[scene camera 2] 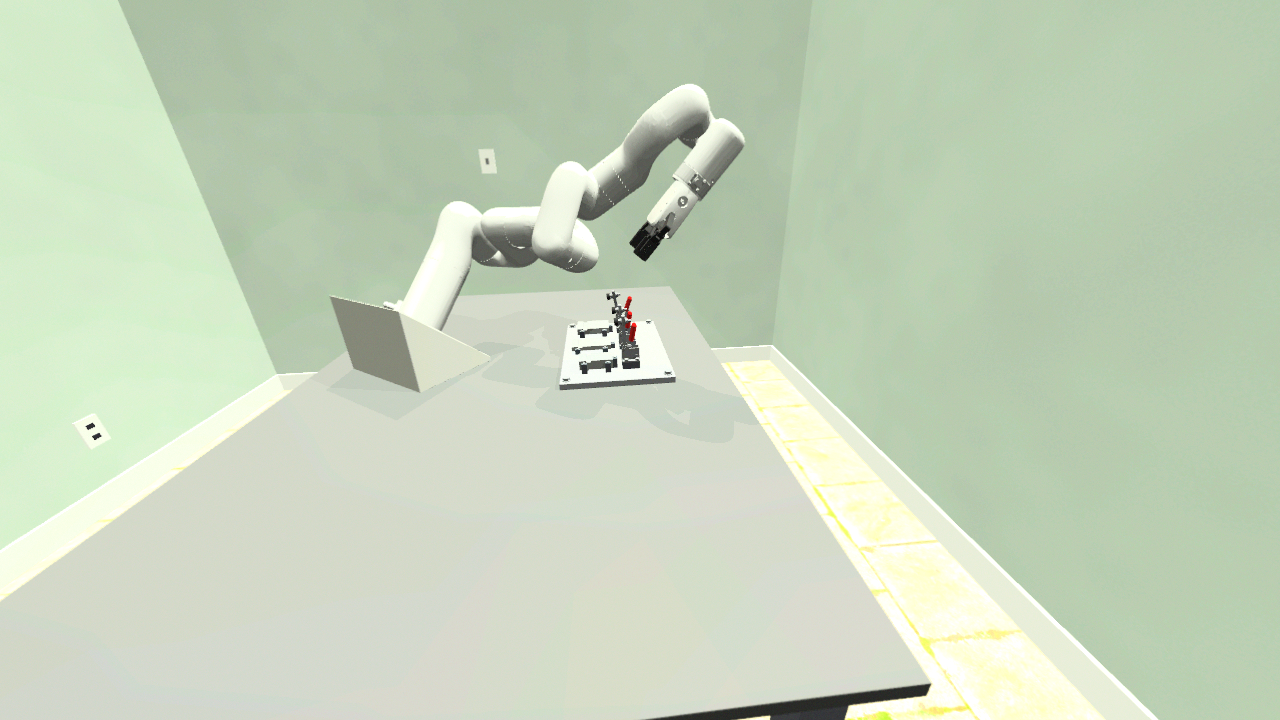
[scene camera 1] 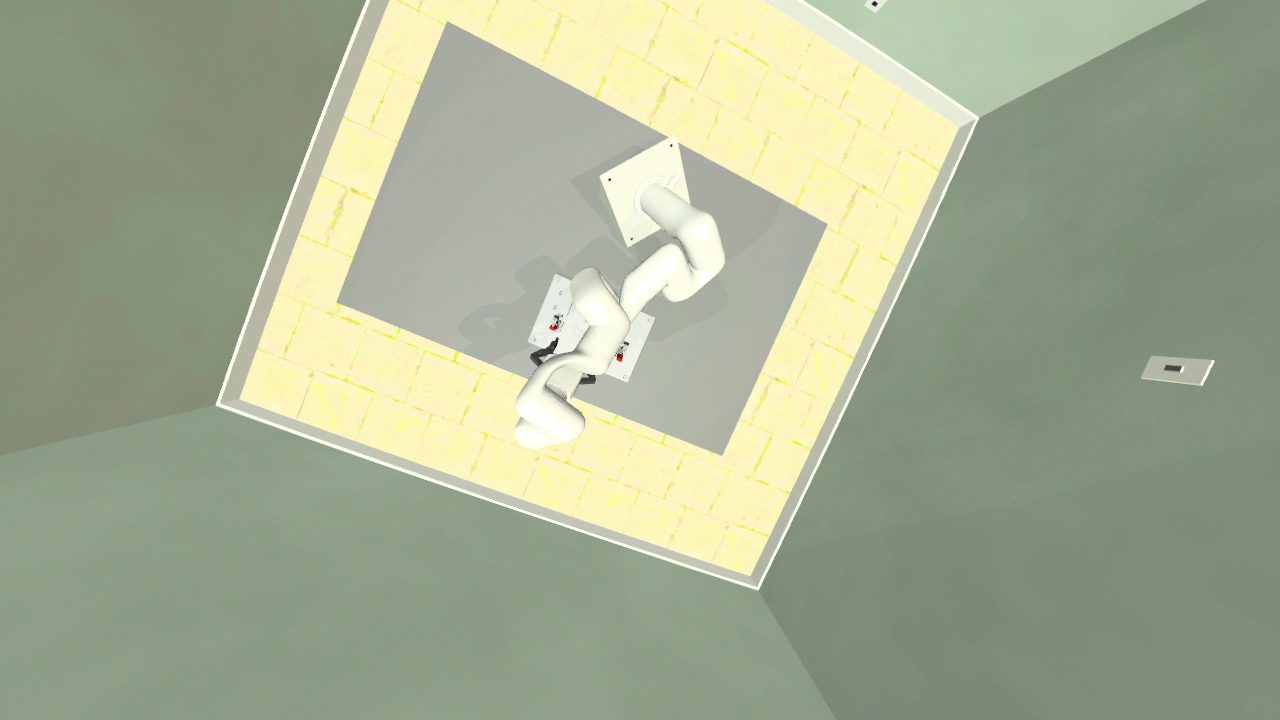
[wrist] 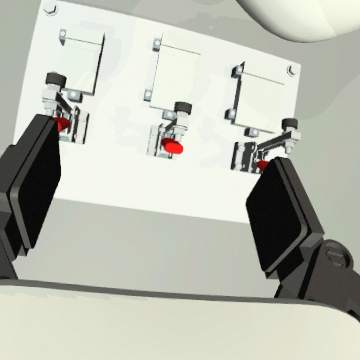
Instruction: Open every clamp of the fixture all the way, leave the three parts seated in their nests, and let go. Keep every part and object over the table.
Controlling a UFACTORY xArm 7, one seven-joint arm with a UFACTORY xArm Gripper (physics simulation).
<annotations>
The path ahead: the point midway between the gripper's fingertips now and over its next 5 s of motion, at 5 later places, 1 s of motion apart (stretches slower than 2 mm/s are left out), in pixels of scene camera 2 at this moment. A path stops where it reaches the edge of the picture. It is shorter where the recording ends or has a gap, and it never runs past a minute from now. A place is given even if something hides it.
The gripper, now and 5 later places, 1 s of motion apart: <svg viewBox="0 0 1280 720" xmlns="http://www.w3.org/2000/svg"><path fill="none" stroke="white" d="M636 252L635 251L630 251L636 308L632 311L637 310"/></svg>
</annotations>
